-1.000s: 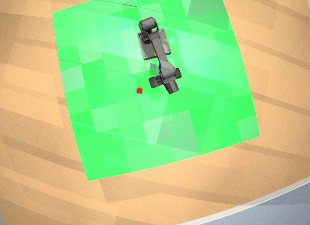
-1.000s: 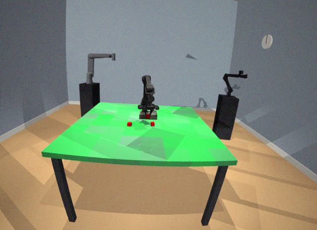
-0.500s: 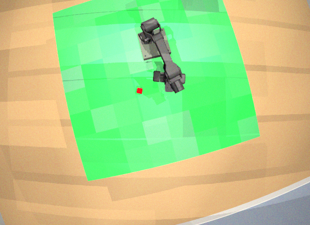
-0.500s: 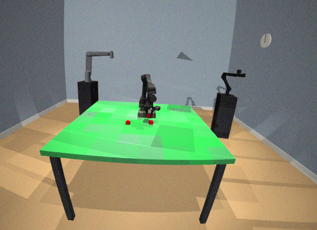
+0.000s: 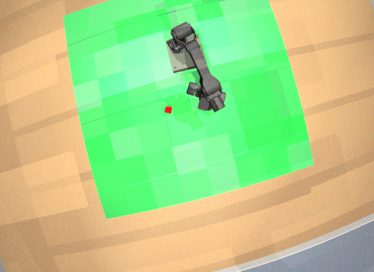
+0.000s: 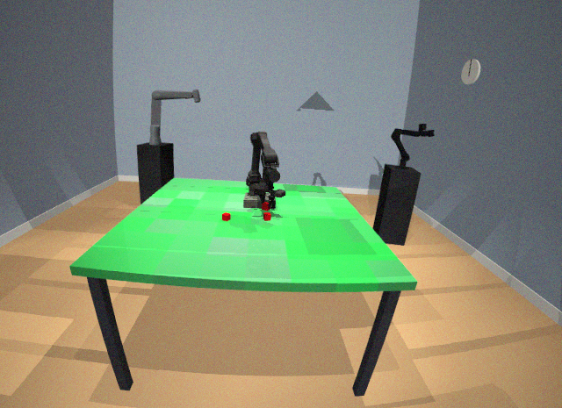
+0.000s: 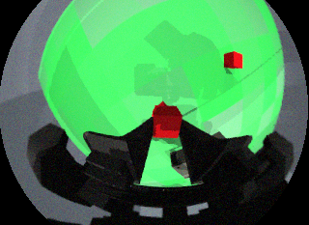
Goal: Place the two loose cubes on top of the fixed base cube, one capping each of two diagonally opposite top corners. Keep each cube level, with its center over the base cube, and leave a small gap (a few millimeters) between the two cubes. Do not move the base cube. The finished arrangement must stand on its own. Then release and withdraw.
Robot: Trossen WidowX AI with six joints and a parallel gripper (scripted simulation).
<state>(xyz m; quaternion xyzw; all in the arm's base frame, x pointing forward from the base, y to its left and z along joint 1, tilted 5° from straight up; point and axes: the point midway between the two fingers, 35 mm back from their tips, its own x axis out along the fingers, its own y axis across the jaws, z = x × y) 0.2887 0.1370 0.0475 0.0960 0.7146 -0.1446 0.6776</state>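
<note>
The red cube is 190 mm to the right of my gripper tip, 60 mm below it and 60 mm ahead of it.
</note>
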